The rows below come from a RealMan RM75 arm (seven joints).
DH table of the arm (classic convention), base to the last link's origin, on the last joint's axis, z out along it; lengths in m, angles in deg. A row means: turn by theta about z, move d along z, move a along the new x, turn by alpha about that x. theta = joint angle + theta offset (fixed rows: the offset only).
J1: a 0, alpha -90, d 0.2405, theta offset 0
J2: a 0, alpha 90, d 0, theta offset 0
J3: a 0, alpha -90, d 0.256, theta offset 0
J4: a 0, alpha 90, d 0, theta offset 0
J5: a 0, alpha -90, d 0.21, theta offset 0
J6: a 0, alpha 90, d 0, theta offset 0
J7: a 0, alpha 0, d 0.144, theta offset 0
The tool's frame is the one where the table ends.
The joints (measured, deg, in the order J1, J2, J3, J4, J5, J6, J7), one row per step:
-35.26 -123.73 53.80 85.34 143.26 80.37 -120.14
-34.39 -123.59 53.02 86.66 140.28 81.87 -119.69
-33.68 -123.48 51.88 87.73 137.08 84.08 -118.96
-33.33 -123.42 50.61 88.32 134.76 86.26 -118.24
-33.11 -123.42 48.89 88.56 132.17 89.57 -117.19
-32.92 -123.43 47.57 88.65 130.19 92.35 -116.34
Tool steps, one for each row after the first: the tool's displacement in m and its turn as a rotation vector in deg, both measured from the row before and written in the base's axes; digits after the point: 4 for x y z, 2 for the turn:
0.0026 -0.0054 0.0044 -0.39 -2.19 -1.05
0.0025 -0.0065 0.0038 -1.03 -2.32 -1.24
0.0013 -0.0054 0.0029 -1.11 -1.73 -0.93
0.0007 -0.0075 0.0017 -2.15 -1.98 -1.12
0.0003 -0.0065 0.0009 -1.89 -1.49 -0.98

